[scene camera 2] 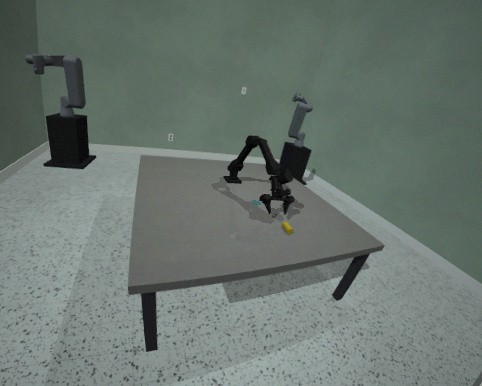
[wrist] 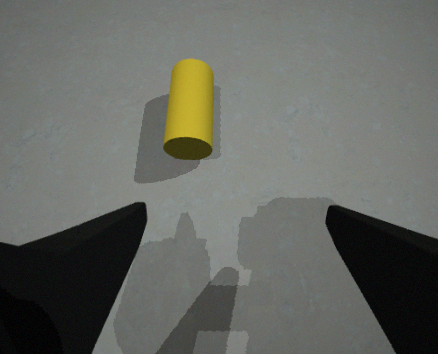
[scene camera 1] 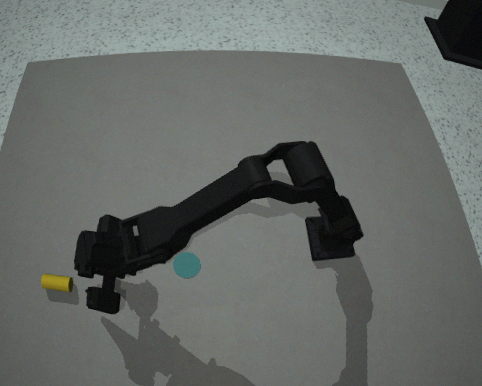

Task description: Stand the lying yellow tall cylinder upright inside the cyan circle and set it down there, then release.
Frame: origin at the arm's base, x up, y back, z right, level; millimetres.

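Seen in the pictures: gripper, fingertip midpoint: (scene camera 2: 277, 214) (wrist: 237, 212); arm's base at its link origin: (scene camera 2: 233, 178) (scene camera 1: 332, 238).
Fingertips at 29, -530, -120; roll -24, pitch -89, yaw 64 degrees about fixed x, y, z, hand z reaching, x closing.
Offsets run from my fingertips to a thing's top centre, as dx, dy, dz. "*": to the spot under its first point. Level surfaces: height alone.
The yellow tall cylinder @[-12, -82, -29] (scene camera 1: 56, 282) (scene camera 2: 288, 228) (wrist: 190, 107) lies on its side on the table, at the left in scene camera 1. In the wrist view it lies beyond the fingertips, a little left of the middle, with one round end facing the gripper. My gripper (scene camera 2: 278, 214) (wrist: 237, 212) is open with nothing between its fingers, and stands above the table on the arm-base side of the cylinder. The cyan circle @[* -43, +203, +45] (scene camera 1: 187, 265) (scene camera 2: 256, 202) is a flat disc on the table, between the cylinder and the arm's base; it does not show in the wrist view.
The arm's base (scene camera 1: 330, 245) (scene camera 2: 232, 179) stands on the grey table @[dx -44] (scene camera 1: 200, 100) (scene camera 2: 190, 240), and the arm reaches over it from there. Shadows of the arm fall across the table. Two grey robot arms on black pedestals (scene camera 2: 68, 140) (scene camera 2: 295, 159) stand on the floor beyond the table.
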